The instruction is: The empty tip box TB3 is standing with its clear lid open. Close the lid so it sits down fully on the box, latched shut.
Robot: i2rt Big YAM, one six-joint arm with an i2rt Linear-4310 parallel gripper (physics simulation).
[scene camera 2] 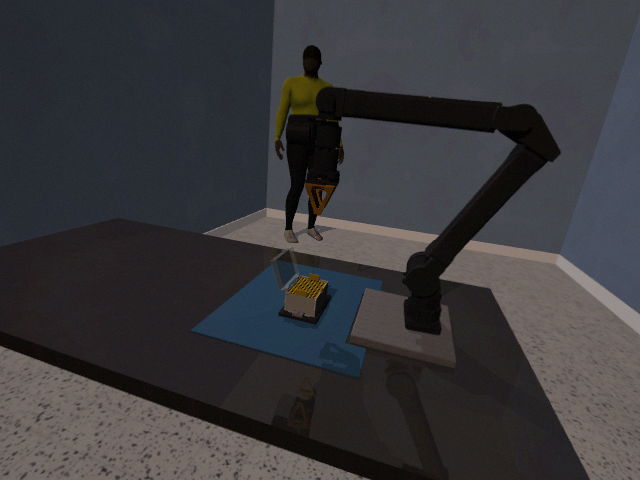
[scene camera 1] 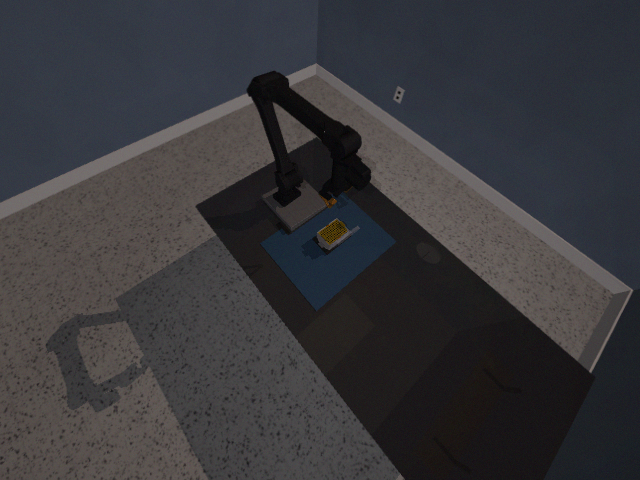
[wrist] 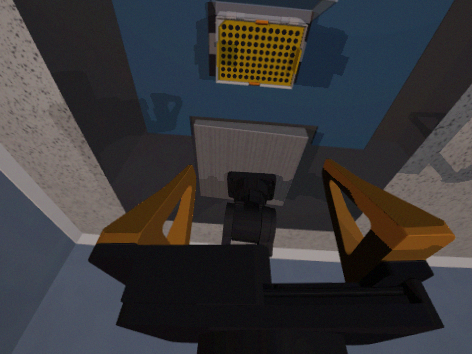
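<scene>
The tip box TB3 stands upright on the blue mat. It has white walls and a yellow top with dark, empty holes. Its clear lid stands open, tilted up and back from the box's edge on the side away from the arm base; the wrist view cuts it off at the top. My gripper has orange fingers spread wide, open and empty. It hangs high above the table, well clear of box and lid.
The arm stands on a grey base plate beside the mat. A dark tray or base lies under the box. The dark table extends beyond the mat. A person in yellow stands behind the table.
</scene>
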